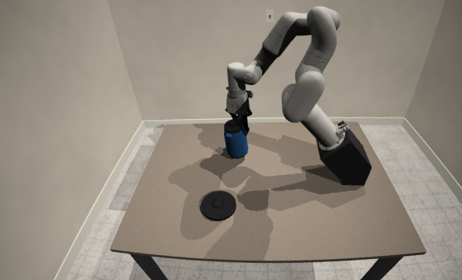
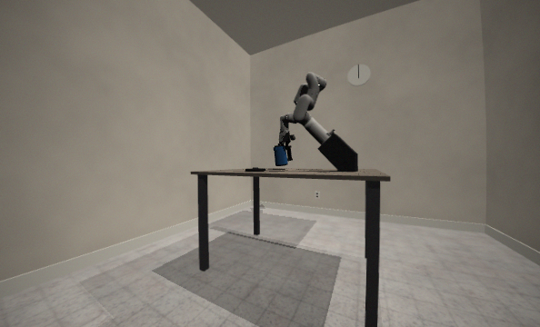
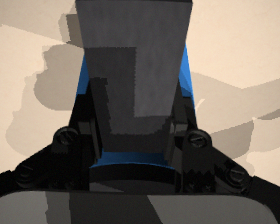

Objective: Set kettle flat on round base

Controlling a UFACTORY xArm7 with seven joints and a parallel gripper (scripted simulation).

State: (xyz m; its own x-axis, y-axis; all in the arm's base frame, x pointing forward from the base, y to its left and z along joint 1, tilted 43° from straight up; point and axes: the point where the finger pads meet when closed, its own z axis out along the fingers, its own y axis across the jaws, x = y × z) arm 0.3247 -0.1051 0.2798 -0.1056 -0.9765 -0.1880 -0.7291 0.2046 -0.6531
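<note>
Now: hand 2 cm to the right of the blue kettle and 6 cm above it. From my hand the other things lie so: black round base: 1 cm ahead, 37 cm to the left, 18 cm below.
</note>
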